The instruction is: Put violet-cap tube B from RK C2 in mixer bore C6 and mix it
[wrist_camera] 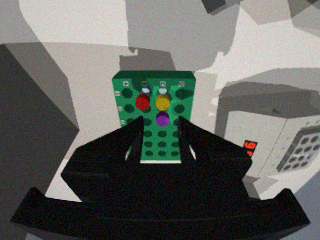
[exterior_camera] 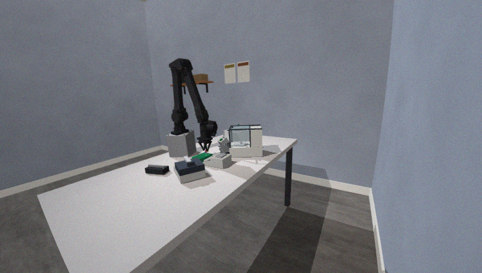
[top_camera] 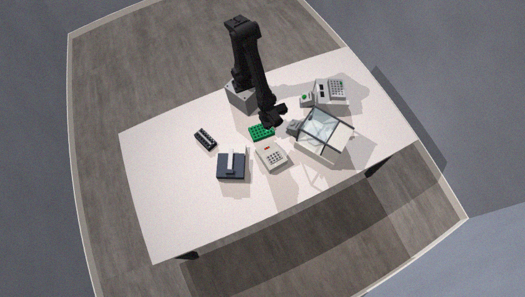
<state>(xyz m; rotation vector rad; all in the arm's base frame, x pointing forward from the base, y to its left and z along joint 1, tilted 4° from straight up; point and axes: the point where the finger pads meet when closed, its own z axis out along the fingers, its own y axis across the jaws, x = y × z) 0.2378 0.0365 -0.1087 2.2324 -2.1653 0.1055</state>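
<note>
My gripper is now 4 cm above the violet-capped tube B. From my hand the other things lie so: green tube rack RK: 1 cm behind, 3 cm to the right, 5 cm below; then red-capped tube: 2 cm behind, 2 cm to the left, 4 cm below; then yellow-capped tube: 2 cm to the left, 4 cm below.
</note>
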